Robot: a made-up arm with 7 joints.
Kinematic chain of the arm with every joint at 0, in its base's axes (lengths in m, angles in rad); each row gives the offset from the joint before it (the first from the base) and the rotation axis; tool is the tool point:
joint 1: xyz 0 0 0.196 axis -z
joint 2: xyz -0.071 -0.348 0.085 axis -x
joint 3: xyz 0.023 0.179 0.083 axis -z
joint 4: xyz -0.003 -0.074 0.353 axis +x
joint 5: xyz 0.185 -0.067 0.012 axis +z
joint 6: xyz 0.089 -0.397 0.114 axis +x
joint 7: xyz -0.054 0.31 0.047 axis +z
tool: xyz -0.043 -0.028 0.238
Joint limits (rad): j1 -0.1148..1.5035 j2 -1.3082..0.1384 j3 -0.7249..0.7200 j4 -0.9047..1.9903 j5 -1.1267..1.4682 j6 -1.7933..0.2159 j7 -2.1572..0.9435
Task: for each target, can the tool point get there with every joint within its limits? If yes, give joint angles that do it. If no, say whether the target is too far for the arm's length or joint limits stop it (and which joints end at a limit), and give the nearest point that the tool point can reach.
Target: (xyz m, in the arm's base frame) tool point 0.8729 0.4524 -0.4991
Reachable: no: joint limits stop it (at a limit: joint 1, joint 2, joint 3, joint 6, joint 7) | nearest point 0.2909 0.0395 0.3421 | short by 1.103 m
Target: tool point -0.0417 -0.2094 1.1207
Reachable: yes | joints 0.7224 -0.2474 -0.6153 -0.6816 0.9925 -0.2057 0.0654
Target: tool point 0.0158 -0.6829 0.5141
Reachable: yes | joints 0.2117 -1.0481 -0.0241 0.9358 0.7260 -1.0815 0.4934
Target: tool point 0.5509 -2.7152 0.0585
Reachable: no: too far | nearest point 0.2056 -1.2778 0.3361 | short by 1.504 m
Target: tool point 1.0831 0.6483 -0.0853
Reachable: no: joint limits stop it (at a limit: joint 1, joint 2, joint 3, joint 6, joint 7) | nearest point 0.3360 0.0283 0.3775 | short by 1.075 m
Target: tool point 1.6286 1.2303 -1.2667
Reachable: no: too far | nearest point 0.2852 0.0609 0.3505 | short by 2.406 m
